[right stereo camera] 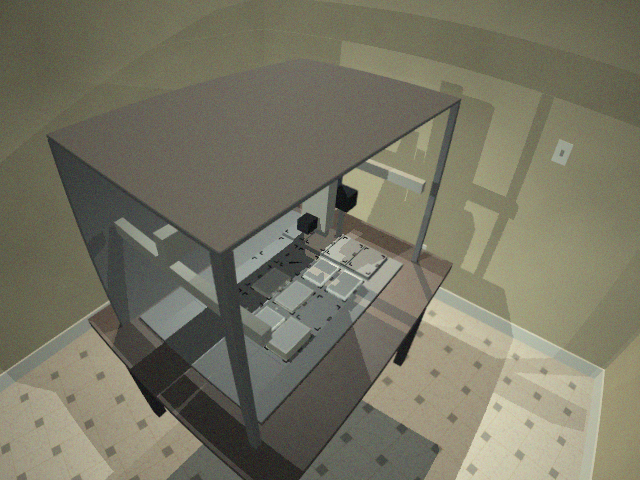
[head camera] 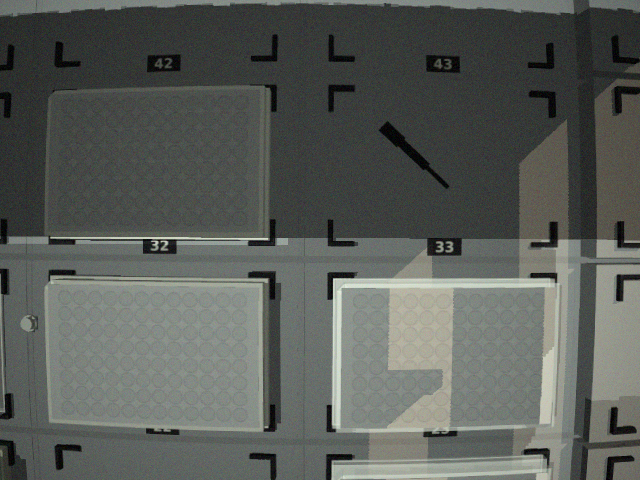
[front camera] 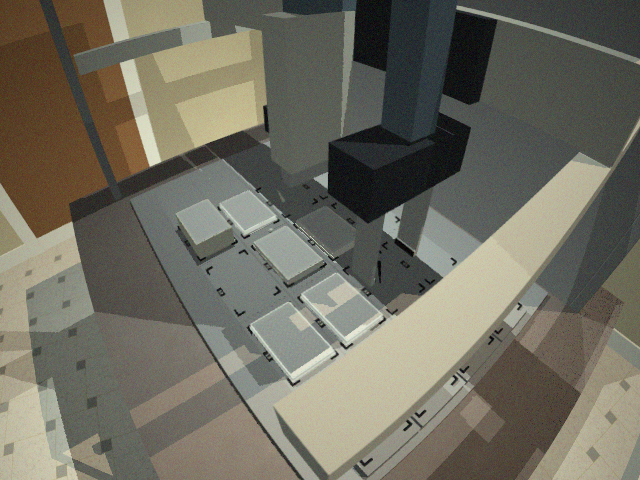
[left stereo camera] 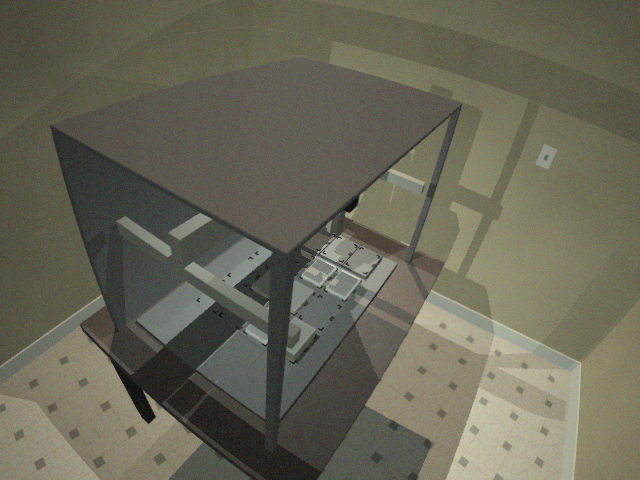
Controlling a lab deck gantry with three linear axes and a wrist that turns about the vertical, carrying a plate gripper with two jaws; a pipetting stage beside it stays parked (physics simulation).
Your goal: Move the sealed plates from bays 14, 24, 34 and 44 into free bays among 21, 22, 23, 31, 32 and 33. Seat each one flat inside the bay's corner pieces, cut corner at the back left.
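Places are measured from the robot's base along level axes (x ahead, y left, z up), in centimetres.
Pixels of known places: gripper, between the fingertips: (right stereo camera: 329, 231) (front camera: 385, 262); robot's base, origin of its link: (right stereo camera: 286, 361) (front camera: 179, 227) (left stereo camera: 293, 362).
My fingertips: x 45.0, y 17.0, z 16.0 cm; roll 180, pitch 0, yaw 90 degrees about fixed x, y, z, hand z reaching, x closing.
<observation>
For each thing: its top centre in the pictures, then the offset to it from my fingertips.
- clear-rimmed plate, centre of its top: (head camera: 450, 358) (front camera: 341, 304) (right stereo camera: 321, 270) (left stereo camera: 319, 270) dx -5.8, dy -2.0, dz -14.6 cm
- black thin tool, centre of its top: (head camera: 417, 154) (front camera: 379, 270) dx -7.6, dy +9.2, dz -15.2 cm
- tall block-like plate, centre of its top: (front camera: 202, 219) (left stereo camera: 294, 335) (right stereo camera: 288, 334) dx -38.6, dy -12.7, dz -11.8 cm
- pale knob, centre of its top: (head camera: 26, 324) dx -30.4, dy -0.7, dz -15.6 cm
My gripper (front camera: 386, 265) is open and empty, its two jaws hanging near bays 33 and 43 in the front view. A clear-rimmed plate (front camera: 341, 307) (head camera: 501, 335) (right stereo camera: 320, 272) lies flat in bay 23. Another plate (front camera: 326, 227) (head camera: 159, 162) lies in bay 32, in shadow. Bay 22 holds a plate (front camera: 287, 252) (head camera: 155, 356), and bay 21 holds a plate (front camera: 248, 210) (right stereo camera: 268, 317). Bay 33 holds no plate; a black thin tool (head camera: 416, 156) (front camera: 379, 271) lies in it. No plate shows in the visible left parts of bays 24 and 34. Bay 44 is mostly out of view or hidden.
A tall block-like plate (front camera: 204, 224) (right stereo camera: 289, 338) stands in bay 11 and a plate (front camera: 292, 341) (right stereo camera: 345, 285) in bay 13. A pale knob (head camera: 29, 323) sits between bays 21 and 22. A cream beam (front camera: 439, 320) crosses the front view. The parked grey stage (front camera: 305, 93) hangs behind.
</observation>
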